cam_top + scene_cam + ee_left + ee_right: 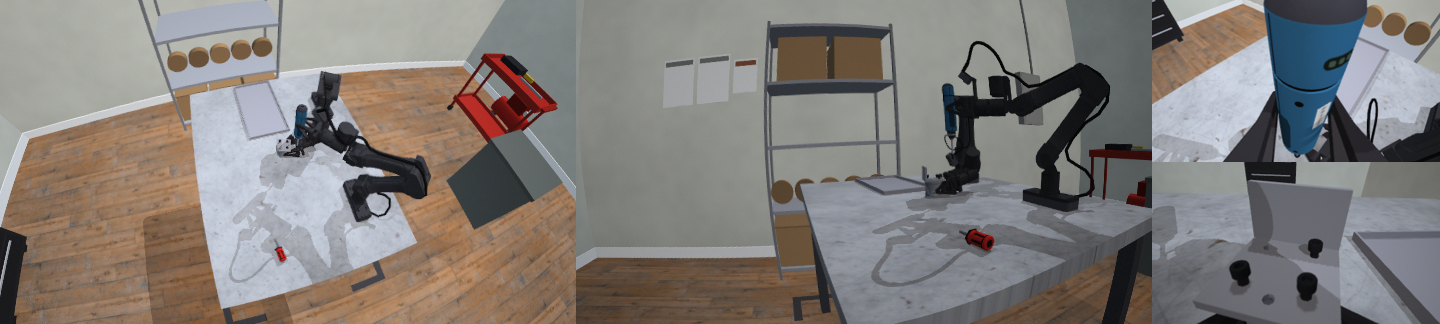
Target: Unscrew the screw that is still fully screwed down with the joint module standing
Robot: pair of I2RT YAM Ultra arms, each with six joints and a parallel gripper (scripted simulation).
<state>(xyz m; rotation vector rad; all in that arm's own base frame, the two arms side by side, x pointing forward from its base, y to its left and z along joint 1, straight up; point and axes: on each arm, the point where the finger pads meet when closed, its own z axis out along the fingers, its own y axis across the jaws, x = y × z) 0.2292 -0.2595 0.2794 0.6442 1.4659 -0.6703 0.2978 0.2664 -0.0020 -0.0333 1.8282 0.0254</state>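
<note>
The joint module lies right at my right hand. Round my right hand: screw 120 mm above, 70 mm to the left, 40 mm behind; then grey bracket 50 mm above; then bit 150 mm above, 70 mm to the left, 40 mm behind.
</note>
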